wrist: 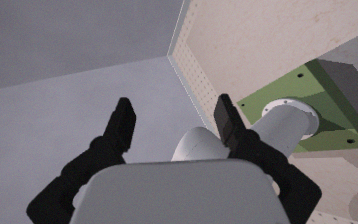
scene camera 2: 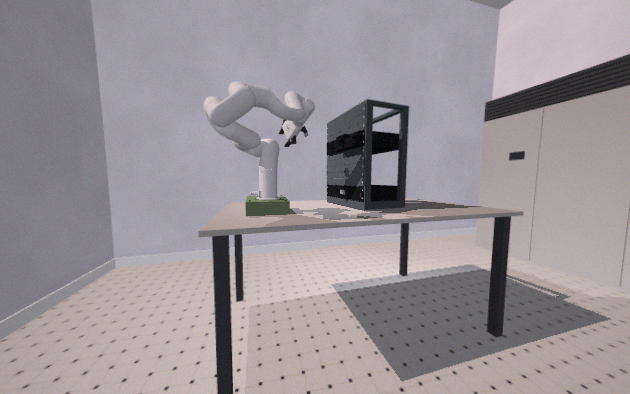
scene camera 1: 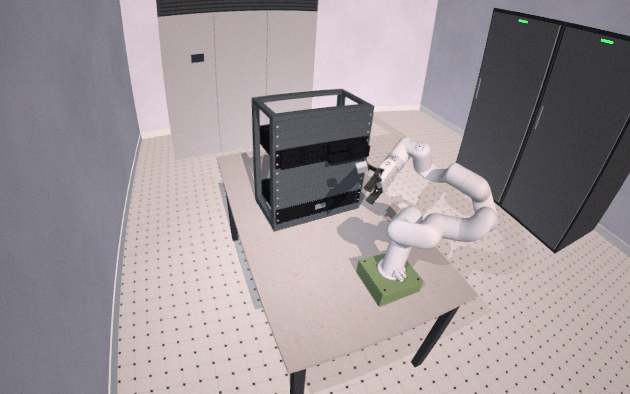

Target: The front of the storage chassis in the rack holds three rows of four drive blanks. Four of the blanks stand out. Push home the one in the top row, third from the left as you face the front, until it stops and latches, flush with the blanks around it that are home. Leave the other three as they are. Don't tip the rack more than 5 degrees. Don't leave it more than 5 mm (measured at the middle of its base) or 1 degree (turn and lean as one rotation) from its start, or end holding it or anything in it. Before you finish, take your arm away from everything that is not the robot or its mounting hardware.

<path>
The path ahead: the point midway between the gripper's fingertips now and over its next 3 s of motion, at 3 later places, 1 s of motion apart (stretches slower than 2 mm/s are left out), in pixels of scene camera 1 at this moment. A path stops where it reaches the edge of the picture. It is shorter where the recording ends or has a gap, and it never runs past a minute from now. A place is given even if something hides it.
My gripper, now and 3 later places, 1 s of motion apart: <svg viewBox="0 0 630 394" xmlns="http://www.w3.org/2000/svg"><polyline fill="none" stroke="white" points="367,196 348,193 326,204 321,228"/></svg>
</path>
